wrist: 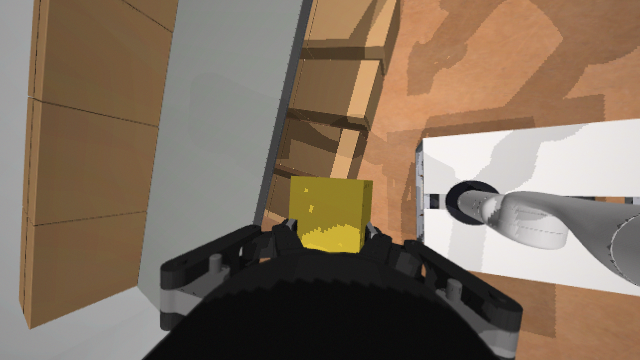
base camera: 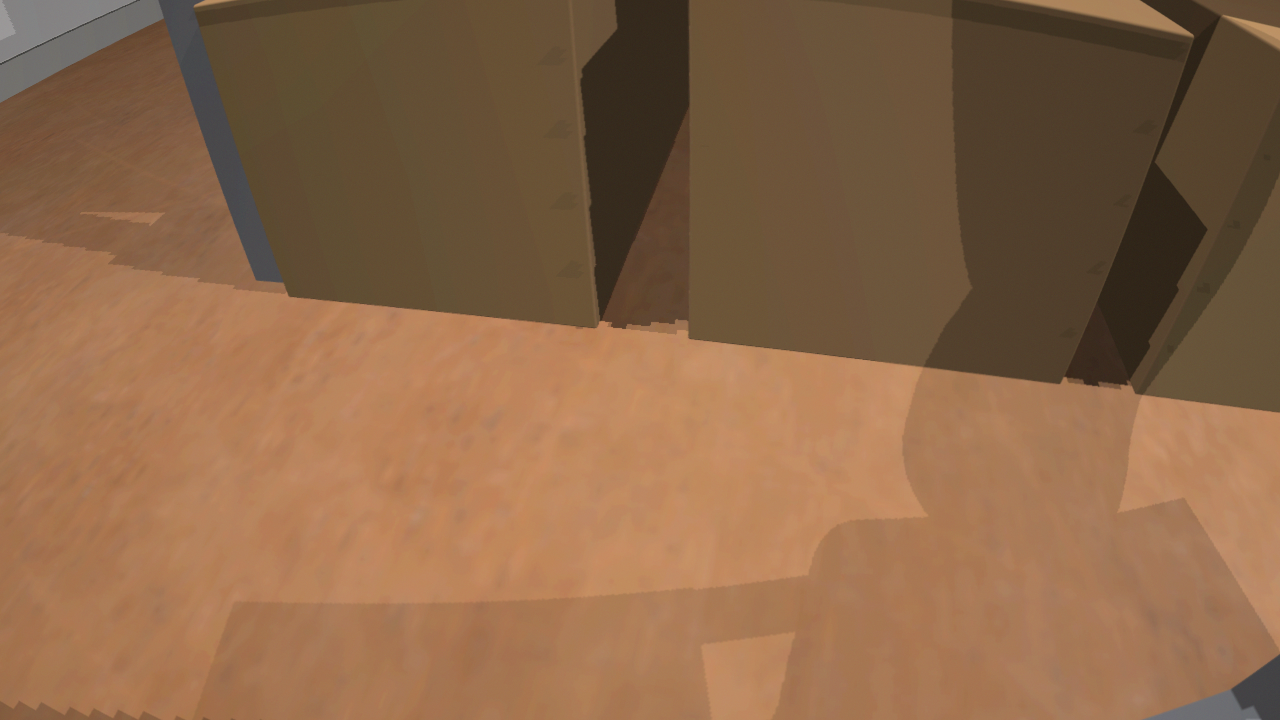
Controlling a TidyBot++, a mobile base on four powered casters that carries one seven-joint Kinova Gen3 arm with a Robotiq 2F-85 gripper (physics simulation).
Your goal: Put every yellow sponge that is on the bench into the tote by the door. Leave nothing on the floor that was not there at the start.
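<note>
A yellow sponge [wrist: 327, 212] is between the fingertips of my gripper [wrist: 330, 227] in the wrist view. The gripper is shut on it and holds it up, above the edge of the bench and the boxes beside it. The grey bench top [wrist: 225, 110] runs along the left of the wrist view, with a dark front edge. The sponge and the gripper do not show in the base camera view. The tote by the door does not show in either view.
Brown box-like blocks [base camera: 429, 179] [wrist: 327, 85] stand on the wooden floor [base camera: 447, 465] [wrist: 480, 75] along the bench, with narrow gaps between them. Tan cabinets [wrist: 100, 165] line the bench's far side. My white base [wrist: 550, 160] with the grey arm is at the right of the wrist view.
</note>
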